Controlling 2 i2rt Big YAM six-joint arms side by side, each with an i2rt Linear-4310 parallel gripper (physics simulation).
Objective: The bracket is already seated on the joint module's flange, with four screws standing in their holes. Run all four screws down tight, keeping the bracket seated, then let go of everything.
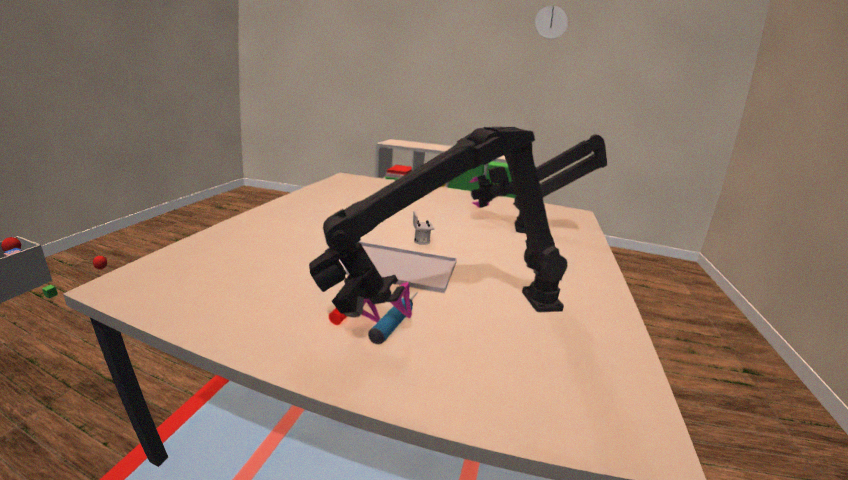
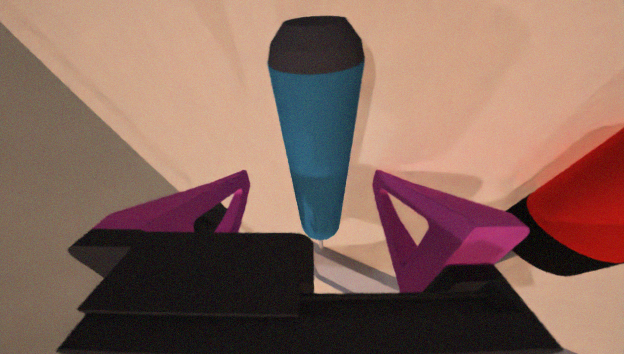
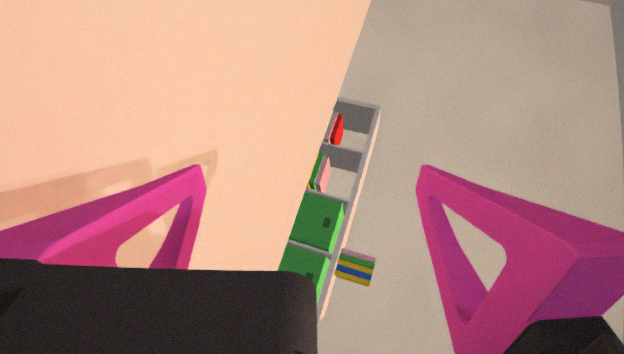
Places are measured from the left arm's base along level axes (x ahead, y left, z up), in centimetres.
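Pixels of known places: left gripper, between the fingertips: (image 1: 394, 318) (image 2: 311, 177); right gripper, between the fingertips: (image 3: 311, 176); left arm's base, origin of its link: (image 1: 541, 300) (image 2: 222, 208); right arm's base, origin of its link: (image 1: 524, 228).
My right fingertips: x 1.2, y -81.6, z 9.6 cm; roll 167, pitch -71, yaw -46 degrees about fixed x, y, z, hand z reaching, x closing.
Observation:
For each thing: its middle in the pictures, then the offset to it from my right fingertips.
- grey joint module, middle of its body: (image 1: 422, 233) dx +28.0, dy +38.3, dz -6.4 cm
- light bracket, middle of its body: (image 1: 423, 221) dx +28.0, dy +38.3, dz -1.4 cm
- blue screwdriver with a dark end cap, middle of its body: (image 2: 319, 198) (image 1: 398, 313) dx +41.4, dy +89.4, dz -7.6 cm
- red screwdriver, middle of its body: (image 2: 553, 231) (image 1: 345, 309) dx +54.4, dy +87.0, dz -7.9 cm
- shallow grey tray, middle of its body: (image 2: 411, 310) (image 1: 386, 262) dx +42.4, dy +58.3, dz -8.8 cm
The grey joint module (image 1: 422, 237) stands on the table beyond the tray, with the light bracket (image 1: 415, 220) on top. Dark screw heads show on it, too small to count or judge for depth. A blue screwdriver with a dark end cap (image 1: 389, 324) (image 2: 316, 115) lies on the table, its tip toward the tray. My left gripper (image 1: 392, 317) (image 2: 311, 177) is open, its fingers on either side of the narrow front part of the blue handle, with gaps on both sides. My right gripper (image 1: 474, 191) (image 3: 311, 176) is open and empty above the table's far part.
A red screwdriver (image 1: 337, 316) (image 2: 585, 210) with a black collar lies close beside the left gripper. A shallow grey tray (image 1: 410, 267) (image 2: 360, 272) lies between the blue screwdriver and the joint module. A shelf unit (image 1: 410, 143) (image 3: 371, 131) stands beyond the table's far edge.

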